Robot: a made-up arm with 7 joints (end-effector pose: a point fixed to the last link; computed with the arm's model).
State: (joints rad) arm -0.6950 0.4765 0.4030 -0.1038 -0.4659 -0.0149 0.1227
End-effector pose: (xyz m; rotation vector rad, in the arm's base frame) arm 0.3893 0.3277 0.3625 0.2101 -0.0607 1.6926
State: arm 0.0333 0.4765 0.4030 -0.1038 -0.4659 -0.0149 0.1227
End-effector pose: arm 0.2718 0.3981 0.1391 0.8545 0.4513 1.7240
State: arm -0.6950 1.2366 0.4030 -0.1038 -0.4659 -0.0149 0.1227
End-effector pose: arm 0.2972 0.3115 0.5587 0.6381 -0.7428 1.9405
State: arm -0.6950 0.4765 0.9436 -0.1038 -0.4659 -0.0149 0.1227
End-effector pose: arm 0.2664 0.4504 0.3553 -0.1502 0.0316 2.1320
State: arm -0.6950 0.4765 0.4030 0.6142 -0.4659 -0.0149 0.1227
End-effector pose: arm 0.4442 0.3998 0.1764 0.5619 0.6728 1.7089
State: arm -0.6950 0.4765 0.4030 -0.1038 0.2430 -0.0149 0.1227
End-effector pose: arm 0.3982 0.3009 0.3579 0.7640 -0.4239 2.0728
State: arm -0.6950 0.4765 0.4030 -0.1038 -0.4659 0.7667 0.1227
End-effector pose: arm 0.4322 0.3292 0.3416 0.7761 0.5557 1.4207
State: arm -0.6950 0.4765 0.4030 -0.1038 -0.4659 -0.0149 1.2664
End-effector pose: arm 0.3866 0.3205 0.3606 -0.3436 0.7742 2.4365
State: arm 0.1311 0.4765 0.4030 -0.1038 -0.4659 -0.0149 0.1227
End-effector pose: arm 0.2442 0.4061 0.1175 0.9411 0.5219 1.7151
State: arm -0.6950 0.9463 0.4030 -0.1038 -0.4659 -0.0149 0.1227
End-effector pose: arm 0.3347 0.3370 0.4871 0.4718 -0.4743 1.8646
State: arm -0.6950 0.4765 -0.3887 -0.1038 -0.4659 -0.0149 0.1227
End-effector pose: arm 0.4433 0.0972 0.2788 0.6449 -0.1714 0.9915
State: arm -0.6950 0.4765 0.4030 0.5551 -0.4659 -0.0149 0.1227
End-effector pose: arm 0.4449 0.3955 0.1933 0.5335 0.6117 1.7138
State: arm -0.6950 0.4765 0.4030 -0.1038 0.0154 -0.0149 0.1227
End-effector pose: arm 0.3941 0.3087 0.3611 0.5794 -0.3020 1.9621
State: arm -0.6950 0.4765 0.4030 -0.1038 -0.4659 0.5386 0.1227
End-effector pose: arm 0.4215 0.3293 0.3511 0.6168 0.3788 1.5184
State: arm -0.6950 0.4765 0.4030 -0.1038 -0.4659 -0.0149 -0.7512
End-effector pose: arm 0.3940 0.3284 0.3665 0.5236 -0.5712 0.9801
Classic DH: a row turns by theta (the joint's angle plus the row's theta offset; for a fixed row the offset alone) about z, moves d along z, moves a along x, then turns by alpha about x. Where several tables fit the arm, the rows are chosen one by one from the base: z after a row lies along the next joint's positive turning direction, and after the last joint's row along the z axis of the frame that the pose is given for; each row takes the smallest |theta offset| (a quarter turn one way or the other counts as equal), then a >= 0, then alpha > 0; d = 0 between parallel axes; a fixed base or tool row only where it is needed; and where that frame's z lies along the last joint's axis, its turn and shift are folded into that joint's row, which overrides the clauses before.
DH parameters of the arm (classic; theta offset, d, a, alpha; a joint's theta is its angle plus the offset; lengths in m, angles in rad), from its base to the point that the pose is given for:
base (fixed): -0.071 0.3103 -0.0002 -1.3004
joint 1: -1.3111 0.1016 -0.0484 -1.5708
joint 2: 1.2915 0.047 -0.032 1.5708
joint 3: 1.5708 -0.2374 0.0269 -1.5708
joint 4: 1.5708 0.051 0.0227 1.5708
joint 5: 0 0.2517 0.0048 -1.5708
joint 6: -1.5708 -0.007 0.0462 1.5708
joint 7: 1.0462 0.0502 0.005 0.8279
tool (fixed): 0.332 -0.0072 0 0

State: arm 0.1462 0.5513 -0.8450 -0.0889 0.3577 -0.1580 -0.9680
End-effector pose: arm 0.1540 0.0638 -0.0525 1.2298 -0.4208 -0.7334
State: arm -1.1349 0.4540 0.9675 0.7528 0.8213 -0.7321 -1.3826
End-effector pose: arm 0.4521 0.3782 0.2940 1.5123 -0.7164 0.7157
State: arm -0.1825 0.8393 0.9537 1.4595 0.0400 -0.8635 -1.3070
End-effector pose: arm 0.0753 0.5563 0.0624 1.3763 0.3575 0.8666
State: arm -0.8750 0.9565 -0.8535 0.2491 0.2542 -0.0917 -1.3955
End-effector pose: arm 0.4718 0.1420 0.1970 2.0606 -0.6754 -0.8133
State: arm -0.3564 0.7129 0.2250 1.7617 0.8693 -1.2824 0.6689
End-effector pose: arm 0.1077 0.4296 -0.0223 1.7268 0.0068 1.4080
